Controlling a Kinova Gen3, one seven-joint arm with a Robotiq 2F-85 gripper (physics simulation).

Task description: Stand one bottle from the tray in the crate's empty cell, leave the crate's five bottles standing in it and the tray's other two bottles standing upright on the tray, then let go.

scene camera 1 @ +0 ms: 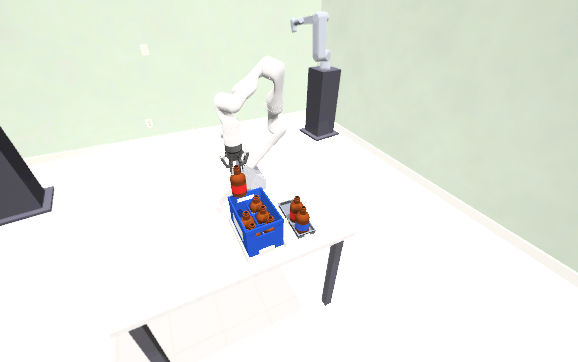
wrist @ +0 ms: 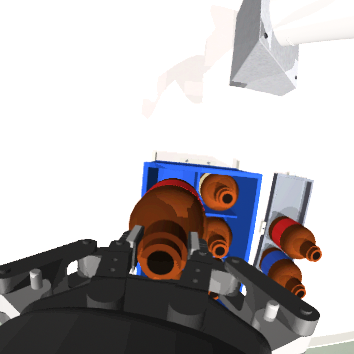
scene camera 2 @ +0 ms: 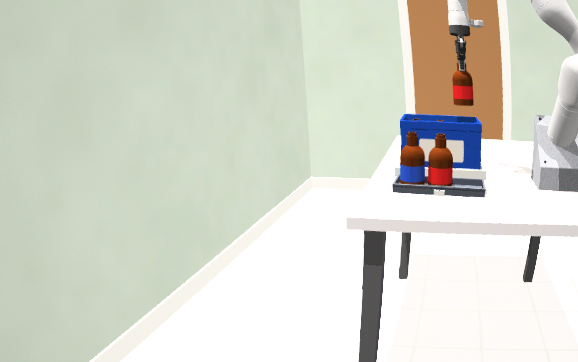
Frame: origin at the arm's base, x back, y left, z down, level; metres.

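Seen in the pictures: gripper, fingertip midpoint: (scene camera 1: 237, 173) (wrist: 164, 239) (scene camera 2: 461, 71); arm's base at its link origin: (scene camera 1: 247, 164) (wrist: 279, 20) (scene camera 2: 560, 134).
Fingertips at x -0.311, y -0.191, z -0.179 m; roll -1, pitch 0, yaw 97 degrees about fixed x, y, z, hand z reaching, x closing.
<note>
Pixels of each thing's middle, then the offset from my fingertips to it. Level surfaces: height alone.
- red-labelled brown bottle at the middle of its body: (wrist: 168, 223) (scene camera 2: 462, 82) (scene camera 1: 237, 180) dx +0.001, dy +0.000, dz +0.039 m
- blue crate at the middle of its body: (wrist: 191, 233) (scene camera 2: 441, 144) (scene camera 1: 255, 220) dx -0.088, dy +0.034, dz +0.250 m
- red-labelled bottle at the middle of its body: (wrist: 296, 240) (scene camera 2: 440, 161) (scene camera 1: 296, 207) dx -0.117, dy +0.268, dz +0.255 m
- blue-labelled bottle at the middle of its body: (wrist: 283, 274) (scene camera 2: 412, 159) (scene camera 1: 302, 218) dx -0.200, dy +0.248, dz +0.255 m
- tray at the middle of its body: (wrist: 281, 229) (scene camera 2: 440, 185) (scene camera 1: 295, 217) dx -0.116, dy +0.266, dz +0.325 m
- table at its surface level: dz +0.338 m
My gripper (scene camera 1: 237, 167) (scene camera 2: 462, 66) (wrist: 164, 239) is shut on the neck of a red-labelled brown bottle (scene camera 1: 238, 185) (scene camera 2: 462, 92) (wrist: 167, 212). The bottle hangs upright, its base above the rim of the blue crate (scene camera 1: 265, 242) (scene camera 2: 472, 150) (wrist: 248, 205), at the end nearer the arm's base. Five brown bottles stand in the crate; the empty cell is at its corner nearer the arm's base, away from the tray, partly hidden by the held bottle in the wrist view. A red-labelled bottle (scene camera 1: 295, 211) (scene camera 2: 440, 162) and a blue-labelled bottle (scene camera 1: 302, 222) (scene camera 2: 412, 162) stand upright on the tray (scene camera 1: 286, 207) (scene camera 2: 470, 185) (wrist: 292, 192).
The arm's grey base (scene camera 1: 255, 177) (scene camera 2: 555, 175) (wrist: 260, 65) stands on the table (scene camera 2: 500, 212) beyond the crate's end. The tray lies close beside the crate's long side. A second arm on a dark pedestal (scene camera 1: 321, 102) stands far behind.
</note>
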